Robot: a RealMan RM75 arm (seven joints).
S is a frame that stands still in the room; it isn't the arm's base.
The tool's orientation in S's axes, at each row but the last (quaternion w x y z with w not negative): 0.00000, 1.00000, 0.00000, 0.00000; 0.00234, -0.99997, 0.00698, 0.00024; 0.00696, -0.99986, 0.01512, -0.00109; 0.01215, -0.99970, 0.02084, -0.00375; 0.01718, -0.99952, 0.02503, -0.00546; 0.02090, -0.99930, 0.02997, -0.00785; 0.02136, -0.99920, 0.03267, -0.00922; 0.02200, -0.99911, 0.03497, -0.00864
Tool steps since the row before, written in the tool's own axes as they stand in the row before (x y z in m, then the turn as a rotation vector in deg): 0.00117, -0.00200, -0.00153, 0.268, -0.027, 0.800; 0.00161, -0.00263, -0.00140, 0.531, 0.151, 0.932; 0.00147, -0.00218, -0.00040, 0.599, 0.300, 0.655; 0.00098, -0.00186, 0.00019, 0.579, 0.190, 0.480; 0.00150, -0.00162, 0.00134, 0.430, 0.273, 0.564; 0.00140, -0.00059, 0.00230, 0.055, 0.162, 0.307; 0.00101, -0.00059, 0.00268, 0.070, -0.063, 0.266; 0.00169, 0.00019, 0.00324, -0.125, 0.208, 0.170
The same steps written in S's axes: 0.00117, 0.00200, 0.00153, 0.268, 0.027, -0.800; 0.00165, 0.00260, 0.00141, 0.528, -0.154, -0.933; 0.00153, 0.00213, 0.00043, 0.591, -0.309, -0.658; 0.00106, 0.00182, -0.00014, 0.574, -0.202, -0.480; 0.00159, 0.00159, -0.00127, 0.422, -0.275, -0.569; 0.00147, 0.00060, -0.00225, 0.050, -0.152, -0.313; 0.00110, 0.00063, -0.00263, 0.079, 0.069, -0.262; 0.00173, -0.00017, -0.00322, -0.136, -0.191, -0.181
